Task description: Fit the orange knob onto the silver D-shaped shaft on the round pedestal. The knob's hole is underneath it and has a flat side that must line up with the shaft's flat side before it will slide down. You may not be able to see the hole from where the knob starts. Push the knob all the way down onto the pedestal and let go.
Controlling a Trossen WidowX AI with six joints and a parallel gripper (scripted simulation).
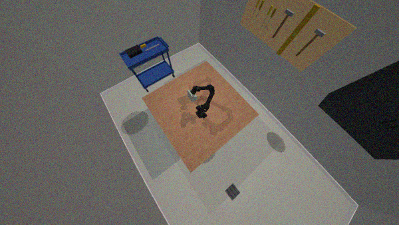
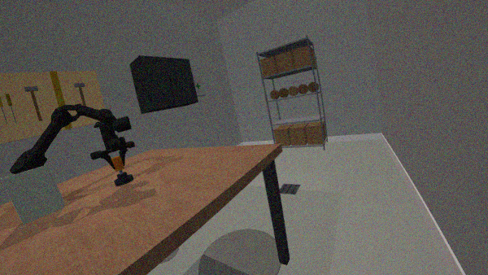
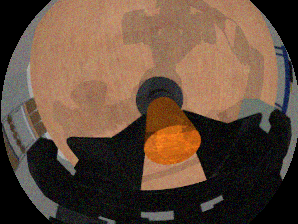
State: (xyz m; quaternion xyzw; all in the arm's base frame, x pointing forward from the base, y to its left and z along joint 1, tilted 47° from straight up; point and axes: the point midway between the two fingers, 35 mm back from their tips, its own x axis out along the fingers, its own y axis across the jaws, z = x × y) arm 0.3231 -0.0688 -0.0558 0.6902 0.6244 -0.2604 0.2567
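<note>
The dark round pedestal lies 4 cm below my gripper tip. Round my gripper tip: orange knob 3 cm above.
</note>
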